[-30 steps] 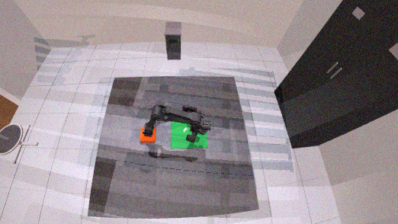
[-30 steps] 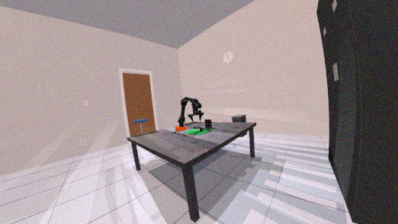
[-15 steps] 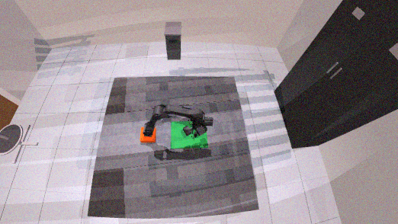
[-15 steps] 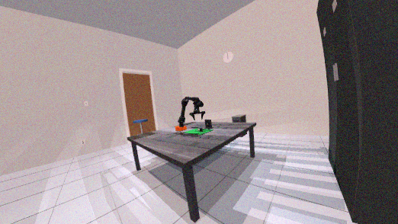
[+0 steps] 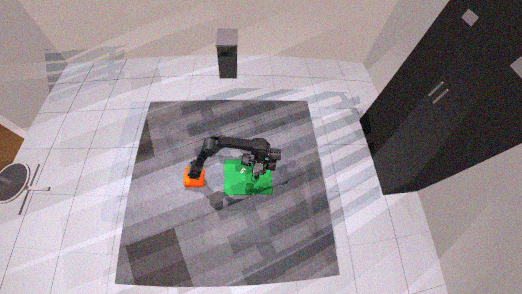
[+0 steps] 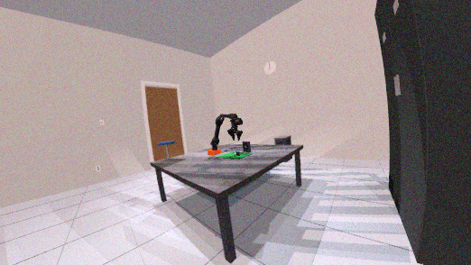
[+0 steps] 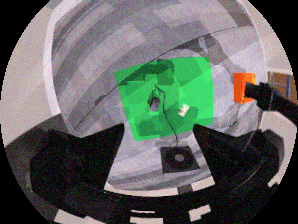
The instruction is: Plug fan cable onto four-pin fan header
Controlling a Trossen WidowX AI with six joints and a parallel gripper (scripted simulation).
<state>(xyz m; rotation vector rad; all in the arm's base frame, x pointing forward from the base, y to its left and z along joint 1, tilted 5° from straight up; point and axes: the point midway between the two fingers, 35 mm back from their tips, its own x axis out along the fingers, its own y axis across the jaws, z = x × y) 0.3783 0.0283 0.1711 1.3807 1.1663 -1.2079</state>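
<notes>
My gripper tip is now 140 mm above the fan plug. Also, from my gripper tip: green board (170 mm below, 60 mm behind); then white fan header (150 mm below, 80 mm behind, 30 mm to the left); then black square fan (190 mm to the left, 100 mm below, 70 mm behind).
</notes>
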